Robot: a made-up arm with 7 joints. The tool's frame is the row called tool. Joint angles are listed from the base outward.
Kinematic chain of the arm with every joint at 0, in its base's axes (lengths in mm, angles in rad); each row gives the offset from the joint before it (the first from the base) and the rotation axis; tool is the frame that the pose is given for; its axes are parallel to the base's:
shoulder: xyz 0 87 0 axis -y
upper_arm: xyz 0 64 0 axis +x
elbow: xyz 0 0 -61 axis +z
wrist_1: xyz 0 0 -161 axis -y
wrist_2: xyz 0 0 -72 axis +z
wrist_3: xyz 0 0 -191 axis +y
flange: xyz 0 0 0 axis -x
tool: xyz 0 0 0
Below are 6 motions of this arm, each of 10 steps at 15 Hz.
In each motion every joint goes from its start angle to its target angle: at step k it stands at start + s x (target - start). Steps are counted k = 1, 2, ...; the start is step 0. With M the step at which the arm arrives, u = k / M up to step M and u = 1 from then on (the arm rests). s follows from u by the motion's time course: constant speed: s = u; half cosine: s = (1 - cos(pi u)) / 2; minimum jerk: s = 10 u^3 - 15 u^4 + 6 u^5.
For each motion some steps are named. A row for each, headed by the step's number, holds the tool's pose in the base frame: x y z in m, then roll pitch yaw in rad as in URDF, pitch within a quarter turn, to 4 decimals.
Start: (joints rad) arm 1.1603 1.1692 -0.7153 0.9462 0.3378 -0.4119 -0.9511
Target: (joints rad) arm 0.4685 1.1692 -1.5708 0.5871 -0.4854 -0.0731 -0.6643
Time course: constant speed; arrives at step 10
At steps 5, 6, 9, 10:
5: 0.2800 0.4648 -0.1602 1.9774 -0.0155 -1.3598
6: 0.2573 0.4710 -0.1920 1.7875 0.1408 -1.3674
9: 0.1705 0.4922 -0.2604 1.1439 0.5507 -1.6562
10: 0.1384 0.4999 -0.2734 0.8768 0.6291 -1.8512

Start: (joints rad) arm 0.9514 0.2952 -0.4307 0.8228 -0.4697 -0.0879 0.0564
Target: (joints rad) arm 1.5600 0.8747 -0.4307 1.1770 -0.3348 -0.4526 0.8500
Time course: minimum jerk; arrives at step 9
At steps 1, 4, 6, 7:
1: 0.4333 0.1928 -0.0895 1.7097 -0.5571 -1.8511
4: 0.4137 0.2595 0.0469 1.7908 -0.3059 -2.0253
6: 0.3420 0.3125 0.1677 1.7680 0.0145 -2.0599
7: 0.3082 0.3266 0.2008 1.7484 0.1269 -2.0424

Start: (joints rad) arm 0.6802 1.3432 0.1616 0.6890 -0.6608 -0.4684 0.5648
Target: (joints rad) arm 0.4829 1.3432 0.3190 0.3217 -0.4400 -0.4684 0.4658
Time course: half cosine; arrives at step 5
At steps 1, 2, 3, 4, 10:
1: 0.1672 0.5770 0.0416 1.3756 -0.0128 -1.0760
2: 0.1529 0.5908 0.0205 1.3632 -0.1059 -1.0217
3: 0.1328 0.6049 -0.0058 1.3459 -0.2157 -0.9427
4: 0.1148 0.6136 -0.0270 1.3291 -0.2993 -0.8687
10: 0.1075 0.6162 -0.0351 1.3218 -0.3299 -0.8381

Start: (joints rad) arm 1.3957 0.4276 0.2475 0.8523 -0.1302 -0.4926 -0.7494
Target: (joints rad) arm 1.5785 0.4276 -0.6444 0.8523 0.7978 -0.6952 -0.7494
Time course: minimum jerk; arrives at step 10
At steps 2, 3, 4, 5, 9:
2: 0.3707 0.3499 0.1353 -2.3202 -0.3688 -2.6664
3: 0.3760 0.3332 0.1440 -2.3321 -0.3239 -2.7376
4: 0.3831 0.3084 0.1542 -2.3536 -0.2709 -2.8420
5: 0.3906 0.2793 0.1620 -2.3817 -0.2288 -2.9642
9: 0.4074 0.2077 0.1617 -2.4368 -0.2202 3.0145

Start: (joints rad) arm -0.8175 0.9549 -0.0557 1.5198 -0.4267 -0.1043 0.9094
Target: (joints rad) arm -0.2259 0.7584 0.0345 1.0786 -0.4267 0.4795 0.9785
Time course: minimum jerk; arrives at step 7
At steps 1, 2, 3, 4, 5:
1: 0.0740 0.3365 -0.2927 -0.2218 -0.1780 -1.4674
2: 0.0870 0.3459 -0.2937 -0.1851 -0.1125 -1.3776
3: 0.1100 0.3618 -0.2943 -0.1162 -0.0212 -1.1963
4: 0.1359 0.3781 -0.2937 -0.0433 0.0399 -0.9627
5: 0.1571 0.3892 -0.2925 -0.0007 0.0578 -0.7591

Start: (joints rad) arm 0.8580 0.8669 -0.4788 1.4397 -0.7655 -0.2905 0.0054
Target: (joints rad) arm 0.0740 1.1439 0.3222 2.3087 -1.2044 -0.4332 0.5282
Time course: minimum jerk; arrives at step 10
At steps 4, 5, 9, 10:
4: 0.2960 0.2678 0.0192 1.7864 0.5187 -1.9772
5: 0.2655 0.2616 0.0290 1.7173 0.6679 -1.9713
9: 0.1827 0.2186 0.0508 1.4962 1.1497 -1.9977
10: 0.1813 0.2175 0.0510 1.4914 1.1589 -1.9996

